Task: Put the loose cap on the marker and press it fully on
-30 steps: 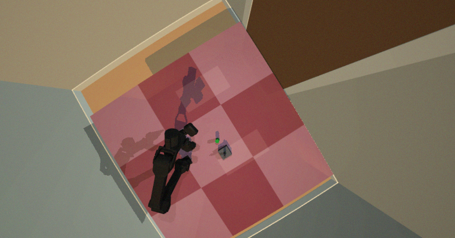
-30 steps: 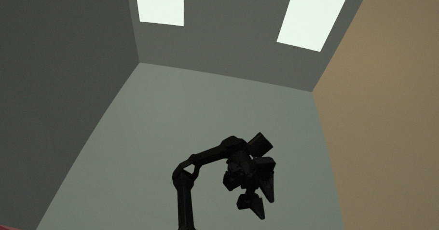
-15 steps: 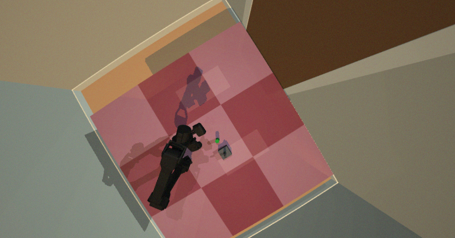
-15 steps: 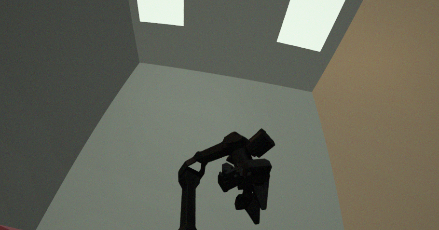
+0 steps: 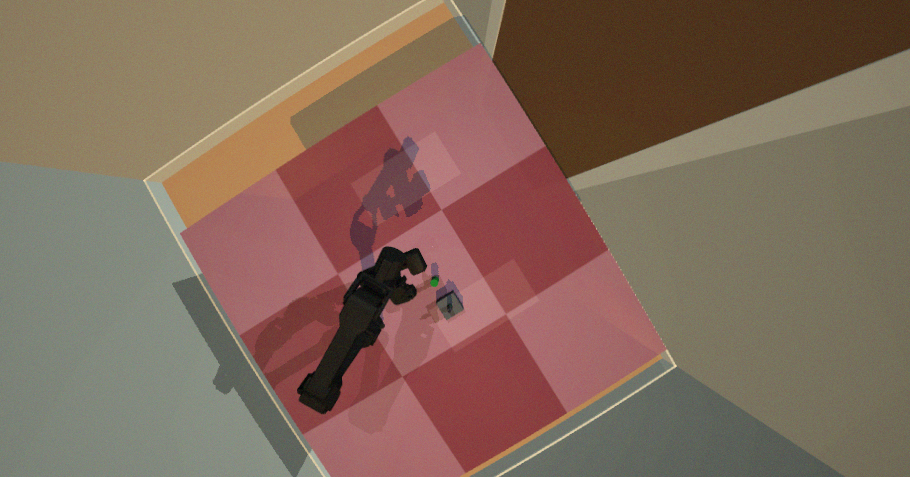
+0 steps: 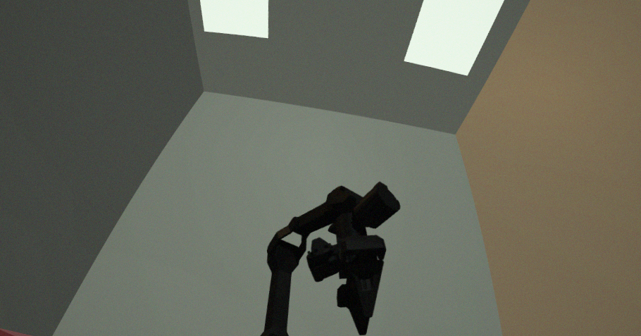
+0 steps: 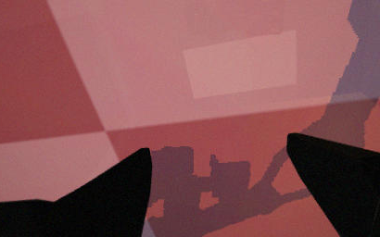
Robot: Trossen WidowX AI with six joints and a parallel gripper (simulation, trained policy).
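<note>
Now: the green cap 130 mm to the right of my gripper tip, 130 mm below it and 30 mm ahead of it.
</note>
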